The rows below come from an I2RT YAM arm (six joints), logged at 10 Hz.
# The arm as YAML. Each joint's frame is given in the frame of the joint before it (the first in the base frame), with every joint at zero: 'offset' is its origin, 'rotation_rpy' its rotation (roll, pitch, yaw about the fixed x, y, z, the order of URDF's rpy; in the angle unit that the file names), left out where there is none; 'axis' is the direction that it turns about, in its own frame. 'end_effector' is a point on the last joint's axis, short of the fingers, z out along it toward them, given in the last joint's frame.
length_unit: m
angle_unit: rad
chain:
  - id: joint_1
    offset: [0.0, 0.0, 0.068]
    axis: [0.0, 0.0, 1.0]
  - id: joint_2
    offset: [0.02, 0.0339, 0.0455]
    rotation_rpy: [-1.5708, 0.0, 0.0]
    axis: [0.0, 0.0, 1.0]
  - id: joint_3
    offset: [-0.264, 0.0, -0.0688]
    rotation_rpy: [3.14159, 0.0, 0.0]
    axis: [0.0, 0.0, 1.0]
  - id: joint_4
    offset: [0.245, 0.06, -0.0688]
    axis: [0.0, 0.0, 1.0]
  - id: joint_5
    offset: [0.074, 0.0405, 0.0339]
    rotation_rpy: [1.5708, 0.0, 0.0]
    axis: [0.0, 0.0, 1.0]
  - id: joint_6
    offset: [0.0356, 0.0, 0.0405]
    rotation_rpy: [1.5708, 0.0, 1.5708]
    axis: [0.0, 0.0, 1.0]
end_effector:
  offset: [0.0, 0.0, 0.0]
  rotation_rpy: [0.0, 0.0, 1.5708]
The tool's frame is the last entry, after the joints.
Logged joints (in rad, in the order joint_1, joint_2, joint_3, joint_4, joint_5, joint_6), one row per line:
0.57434 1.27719 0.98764 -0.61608 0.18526 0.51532
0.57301 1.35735 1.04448 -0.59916 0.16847 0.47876
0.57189 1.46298 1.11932 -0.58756 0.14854 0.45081
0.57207 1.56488 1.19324 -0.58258 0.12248 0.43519
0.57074 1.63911 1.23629 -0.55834 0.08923 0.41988
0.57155 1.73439 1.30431 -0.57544 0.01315 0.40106
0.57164 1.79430 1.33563 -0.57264 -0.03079 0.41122
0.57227 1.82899 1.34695 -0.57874 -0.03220 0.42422
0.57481 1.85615 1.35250 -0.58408 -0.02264 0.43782
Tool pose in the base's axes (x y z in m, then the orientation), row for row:
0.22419 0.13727 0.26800 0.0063 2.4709 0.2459
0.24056 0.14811 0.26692 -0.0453 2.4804 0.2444
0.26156 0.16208 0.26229 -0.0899 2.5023 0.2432
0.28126 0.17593 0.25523 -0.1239 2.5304 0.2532
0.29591 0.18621 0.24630 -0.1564 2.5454 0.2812
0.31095 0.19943 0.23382 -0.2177 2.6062 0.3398
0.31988 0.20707 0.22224 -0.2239 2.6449 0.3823
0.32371 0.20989 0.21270 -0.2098 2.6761 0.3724
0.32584 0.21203 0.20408 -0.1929 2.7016 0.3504
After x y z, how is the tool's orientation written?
As a rotation vector, in radians.
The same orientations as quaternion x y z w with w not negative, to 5 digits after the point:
0.00240 0.94163 0.09371 0.32332
-0.01722 0.94312 0.09293 0.31873
-0.03400 0.94636 0.09198 0.30786
-0.04652 0.95012 0.09507 0.29339
-0.05845 0.95125 0.10509 0.28400
-0.07994 0.95697 0.12477 0.24950
-0.08129 0.96031 0.13880 0.22790
-0.07562 0.96458 0.13423 0.21412
-0.06915 0.96845 0.12561 0.20383

